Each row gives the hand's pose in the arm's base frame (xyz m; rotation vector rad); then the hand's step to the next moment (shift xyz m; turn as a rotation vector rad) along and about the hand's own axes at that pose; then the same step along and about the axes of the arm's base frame.
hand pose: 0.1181 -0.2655 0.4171 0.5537 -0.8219 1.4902
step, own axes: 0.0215 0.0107 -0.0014 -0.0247 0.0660 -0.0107
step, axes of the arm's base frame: -0.0125 0.0153 0.0138 -0.0611 -0.0050 -0.0363
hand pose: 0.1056 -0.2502 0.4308 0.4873 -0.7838 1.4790
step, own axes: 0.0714 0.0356 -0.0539 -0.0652 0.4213 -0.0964
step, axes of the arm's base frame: -0.0318 0.0904 0.0092 -0.3930 0.0522 -0.1840
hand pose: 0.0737 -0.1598 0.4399 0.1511 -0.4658 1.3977
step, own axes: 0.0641 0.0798 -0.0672 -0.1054 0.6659 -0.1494
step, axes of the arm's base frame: -0.0558 0.0977 -0.0483 -0.6221 0.0792 -0.2891
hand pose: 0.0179 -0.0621 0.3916 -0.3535 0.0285 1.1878
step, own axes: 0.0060 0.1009 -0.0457 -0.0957 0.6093 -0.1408
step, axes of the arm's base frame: -0.0822 0.0253 -0.0701 -0.5683 0.0720 -0.2685
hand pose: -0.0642 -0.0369 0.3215 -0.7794 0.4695 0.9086
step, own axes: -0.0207 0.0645 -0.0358 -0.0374 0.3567 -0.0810
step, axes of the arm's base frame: -0.0668 -0.0139 -0.0348 -0.3225 0.0529 -0.1686
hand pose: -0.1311 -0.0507 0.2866 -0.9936 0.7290 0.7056
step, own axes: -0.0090 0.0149 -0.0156 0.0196 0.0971 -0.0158
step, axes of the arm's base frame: -0.0203 -0.0103 -0.0055 -0.0696 0.0256 -0.0675
